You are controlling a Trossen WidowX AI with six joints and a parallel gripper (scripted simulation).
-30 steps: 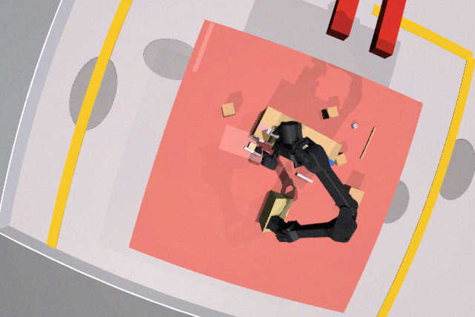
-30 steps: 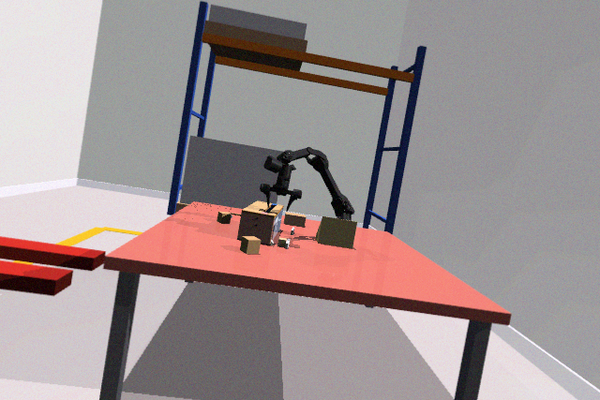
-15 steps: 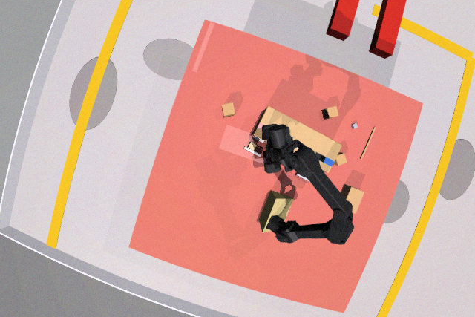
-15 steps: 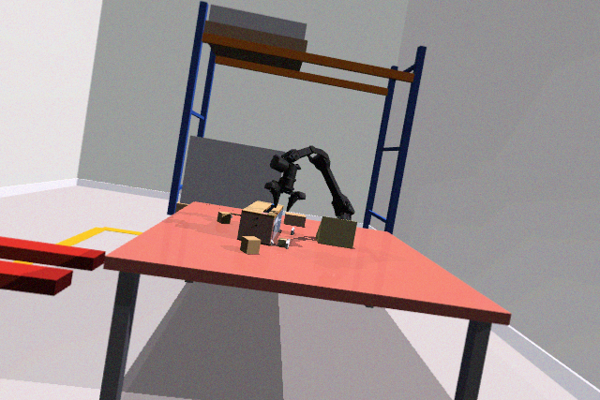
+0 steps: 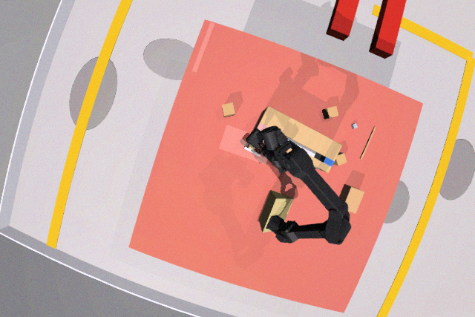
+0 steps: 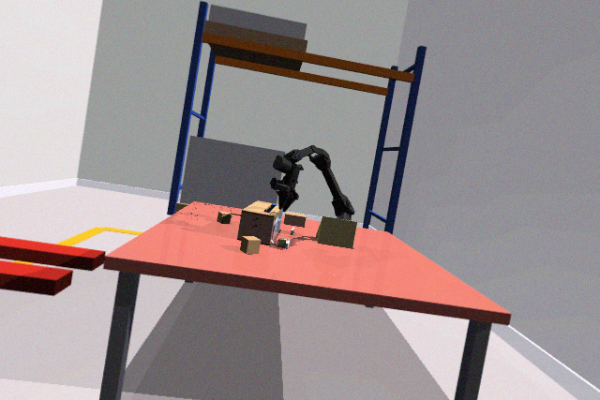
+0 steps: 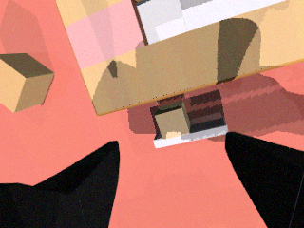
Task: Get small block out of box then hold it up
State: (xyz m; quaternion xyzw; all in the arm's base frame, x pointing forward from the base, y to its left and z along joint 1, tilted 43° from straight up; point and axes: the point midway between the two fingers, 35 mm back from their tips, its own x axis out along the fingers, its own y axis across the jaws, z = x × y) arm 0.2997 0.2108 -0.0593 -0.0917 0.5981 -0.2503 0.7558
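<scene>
My gripper tip is 13 cm above the tan block, 2 cm to the right of it and 2 cm past it. The rest, counted from my gripper tip: carton (56 cm to the right, 12 cm below, 6 cm behind); grey cube (43 cm to the right, 29 cm ahead, 14 cm below); clear-fronted box (14 cm to the right, 9 cm below, 5 cm ahead).
</scene>
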